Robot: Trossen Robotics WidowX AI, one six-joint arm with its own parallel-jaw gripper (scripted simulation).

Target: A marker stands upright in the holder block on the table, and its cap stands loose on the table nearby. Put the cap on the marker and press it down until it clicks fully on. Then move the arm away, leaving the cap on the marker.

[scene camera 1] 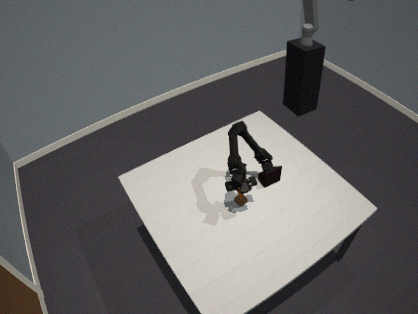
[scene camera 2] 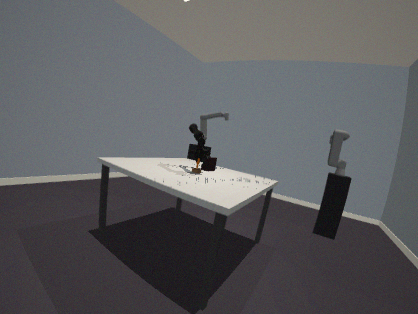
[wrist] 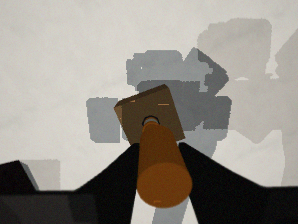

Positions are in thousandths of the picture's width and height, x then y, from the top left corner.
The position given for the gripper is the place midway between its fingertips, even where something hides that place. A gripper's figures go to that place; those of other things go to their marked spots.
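The gripper (wrist: 532, 663) is 12 cm from the lens, while an orange cap (wrist: 549, 810) sits 8 cm from the lens.
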